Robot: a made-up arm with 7 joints. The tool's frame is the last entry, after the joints. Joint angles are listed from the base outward.
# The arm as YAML. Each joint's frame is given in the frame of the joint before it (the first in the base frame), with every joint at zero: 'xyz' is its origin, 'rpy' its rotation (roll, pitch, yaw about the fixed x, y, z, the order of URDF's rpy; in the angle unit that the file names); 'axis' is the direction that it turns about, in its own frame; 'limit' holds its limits. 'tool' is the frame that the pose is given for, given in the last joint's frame.
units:
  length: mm
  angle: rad
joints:
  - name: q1
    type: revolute
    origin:
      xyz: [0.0, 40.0, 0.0]
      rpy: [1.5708, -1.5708, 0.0]
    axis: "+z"
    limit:
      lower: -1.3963
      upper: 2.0
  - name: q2
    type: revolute
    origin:
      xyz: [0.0, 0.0, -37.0]
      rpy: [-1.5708, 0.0, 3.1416]
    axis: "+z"
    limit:
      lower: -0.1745
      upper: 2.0
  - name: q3
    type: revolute
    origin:
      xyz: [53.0, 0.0, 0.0]
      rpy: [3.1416, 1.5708, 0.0]
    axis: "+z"
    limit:
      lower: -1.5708
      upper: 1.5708
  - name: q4
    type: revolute
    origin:
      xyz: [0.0, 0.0, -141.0]
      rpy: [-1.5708, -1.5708, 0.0]
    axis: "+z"
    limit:
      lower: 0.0
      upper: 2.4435
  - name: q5
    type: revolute
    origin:
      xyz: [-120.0, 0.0, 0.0]
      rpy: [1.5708, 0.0, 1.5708]
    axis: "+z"
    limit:
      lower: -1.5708
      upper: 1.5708
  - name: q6
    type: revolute
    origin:
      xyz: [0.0, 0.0, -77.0]
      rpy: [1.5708, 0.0, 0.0]
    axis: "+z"
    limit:
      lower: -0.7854
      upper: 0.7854
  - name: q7
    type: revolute
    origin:
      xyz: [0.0, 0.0, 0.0]
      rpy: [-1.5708, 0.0, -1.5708]
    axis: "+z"
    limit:
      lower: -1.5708
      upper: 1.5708
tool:
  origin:
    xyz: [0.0, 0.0, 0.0]
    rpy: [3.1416, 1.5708, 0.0]
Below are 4 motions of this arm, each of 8 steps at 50 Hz.
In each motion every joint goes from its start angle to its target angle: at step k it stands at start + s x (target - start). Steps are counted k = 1, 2, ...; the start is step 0. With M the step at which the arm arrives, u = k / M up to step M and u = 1 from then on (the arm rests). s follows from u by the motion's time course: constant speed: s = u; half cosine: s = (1 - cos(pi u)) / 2; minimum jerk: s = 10 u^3 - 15 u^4 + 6 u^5.
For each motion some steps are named. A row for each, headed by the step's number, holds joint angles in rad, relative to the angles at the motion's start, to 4 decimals.
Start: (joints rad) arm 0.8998 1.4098 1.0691 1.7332 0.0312 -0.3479 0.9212
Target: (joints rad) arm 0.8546 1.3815 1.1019 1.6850 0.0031 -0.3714 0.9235
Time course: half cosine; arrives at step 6
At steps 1, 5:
1: -0.0030 -0.0019 0.0022 -0.0032 -0.0019 -0.0016 0.0002
5: -0.0422 -0.0264 0.0306 -0.0450 -0.0262 -0.0219 0.0021

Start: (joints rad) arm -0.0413 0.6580 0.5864 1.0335 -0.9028 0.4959 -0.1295
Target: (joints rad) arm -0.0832 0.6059 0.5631 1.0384 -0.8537 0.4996 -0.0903
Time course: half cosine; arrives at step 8
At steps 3, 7, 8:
3: -0.0129 -0.0161 -0.0072 0.0015 0.0152 0.0011 0.0121
7: -0.0403 -0.0501 -0.0224 0.0047 0.0472 0.0036 0.0377
8: -0.0419 -0.0521 -0.0233 0.0049 0.0491 0.0037 0.0392

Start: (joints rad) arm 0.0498 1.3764 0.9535 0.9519 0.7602 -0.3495 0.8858
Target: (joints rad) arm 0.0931 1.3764 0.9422 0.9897 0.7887 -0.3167 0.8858
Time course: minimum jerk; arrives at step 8
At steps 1, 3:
1: 0.0007 0.0000 -0.0002 0.0006 0.0005 0.0005 0.0000
3: 0.0119 0.0000 -0.0031 0.0104 0.0078 0.0090 0.0000

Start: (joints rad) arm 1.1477 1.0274 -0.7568 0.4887 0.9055 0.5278 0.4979
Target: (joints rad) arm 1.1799 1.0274 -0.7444 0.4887 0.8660 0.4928 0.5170
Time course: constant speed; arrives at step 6
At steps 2, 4, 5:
2: 0.0107 0.0000 0.0041 0.0000 -0.0132 -0.0117 0.0064
4: 0.0215 0.0000 0.0083 0.0000 -0.0263 -0.0233 0.0127
5: 0.0268 0.0000 0.0103 0.0000 -0.0329 -0.0292 0.0159

